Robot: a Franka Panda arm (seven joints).
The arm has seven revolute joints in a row. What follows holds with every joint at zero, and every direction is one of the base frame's.
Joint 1 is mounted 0.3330 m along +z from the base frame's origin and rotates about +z.
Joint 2 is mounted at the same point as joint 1 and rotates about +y.
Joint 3 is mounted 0.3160 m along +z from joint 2 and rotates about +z.
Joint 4 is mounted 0.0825 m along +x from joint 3 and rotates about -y.
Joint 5 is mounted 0.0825 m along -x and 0.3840 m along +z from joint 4 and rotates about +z.
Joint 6 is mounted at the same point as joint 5 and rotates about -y.
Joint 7 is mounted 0.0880 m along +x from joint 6 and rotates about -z.
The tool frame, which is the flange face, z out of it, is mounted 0.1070 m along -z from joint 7; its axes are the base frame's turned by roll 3.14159, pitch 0.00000 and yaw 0.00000 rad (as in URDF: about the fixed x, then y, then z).
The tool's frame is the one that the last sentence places.
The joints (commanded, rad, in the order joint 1, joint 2, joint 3, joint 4, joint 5, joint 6, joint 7), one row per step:
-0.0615 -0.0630 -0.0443 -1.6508 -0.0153 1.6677 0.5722
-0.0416 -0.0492 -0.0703 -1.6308 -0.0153 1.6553 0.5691
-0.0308 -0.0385 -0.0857 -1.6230 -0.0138 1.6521 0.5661
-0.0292 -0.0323 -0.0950 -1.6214 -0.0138 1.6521 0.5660
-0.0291 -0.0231 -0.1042 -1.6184 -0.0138 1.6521 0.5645
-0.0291 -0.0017 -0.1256 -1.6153 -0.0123 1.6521 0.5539
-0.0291 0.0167 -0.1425 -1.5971 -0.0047 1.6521 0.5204
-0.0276 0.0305 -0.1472 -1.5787 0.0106 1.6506 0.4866
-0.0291 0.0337 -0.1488 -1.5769 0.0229 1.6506 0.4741
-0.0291 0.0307 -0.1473 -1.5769 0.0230 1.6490 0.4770
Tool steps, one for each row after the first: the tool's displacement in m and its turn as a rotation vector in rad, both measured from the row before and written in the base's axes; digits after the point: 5 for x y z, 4 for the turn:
0.00292 -0.00389 0.00087 0.0011 0.0062 -0.0032
0.00274 -0.00267 -0.00244 0.0018 0.0060 -0.0017
0.00133 -0.00437 -0.00265 0.0003 0.0046 -0.0076
0.00209 -0.00516 -0.00364 0.0001 0.0062 -0.0076
0.00444 -0.01194 -0.01039 0.0014 0.0183 -0.0109
0.00435 -0.00887 -0.00156 0.0037 -0.0003 0.0163
0.00430 -0.00043 0.00091 0.0111 -0.0052 0.0300
0.00087 -0.00056 -0.00093 0.0113 -0.0008 0.0089
-0.00085 0.00090 0.00155 0.0005 -0.0014 -0.0014

